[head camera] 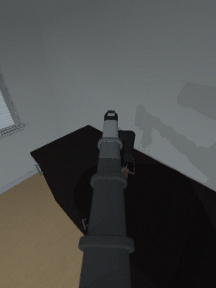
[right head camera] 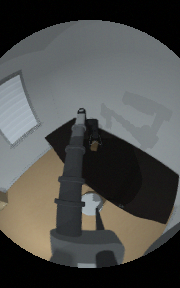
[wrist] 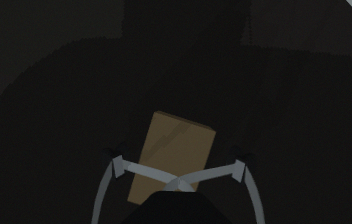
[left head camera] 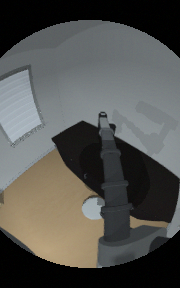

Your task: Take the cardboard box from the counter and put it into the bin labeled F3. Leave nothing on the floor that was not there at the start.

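Pixels of known places: gripper, fingertip midpoint: (wrist: 179, 156); robot's base, link origin: (right head camera: 90, 203) (left head camera: 93, 207).
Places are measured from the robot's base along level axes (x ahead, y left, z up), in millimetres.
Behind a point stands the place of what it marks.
The cardboard box (head camera: 125, 171) {x 608, y -97, z 932 mm} (right head camera: 94, 146) {x 563, y -85, z 932 mm} (wrist: 175, 145) {x 618, y -85, z 932 mm} is a plain brown block lying on the black counter (head camera: 160, 205) {x 424, y -274, z 882 mm} (left head camera: 162, 192) {x 41, y -660, z 882 mm} (right head camera: 155, 190) {x 52, y -640, z 882 mm} (wrist: 300, 130) {x 633, y -236, z 882 mm}. In the wrist view it is turned a little relative to the fingers, and my gripper's body hides its near end. My gripper (right head camera: 95, 142) (wrist: 179, 156) {x 595, y -90, z 882 mm} is open above the box. Its fingertips stand to the left and right of the box, with gaps on both sides. In the head view the arm and wrist partly hide the box and the fingers. The bin labeled F3 does not show in these views.
The telescoping arm (head camera: 107, 200) {x 221, y 1, z 1297 mm} (left head camera: 114, 185) {x 144, y 10, z 1306 mm} (right head camera: 71, 185) {x 132, y -10, z 1300 mm} reaches over the counter. A grey wall (head camera: 150, 65) {x 914, y -212, z 1463 mm} stands behind it, with a window (left head camera: 20, 105) {x 1134, y 1299, z 1363 mm} (right head camera: 17, 110) {x 1144, y 1290, z 1323 mm} at the left. A pale round object (left head camera: 92, 208) {x -6, y 30, z 187 mm} (right head camera: 90, 205) {x -27, y -9, z 187 mm} is near the counter's front edge, low down.
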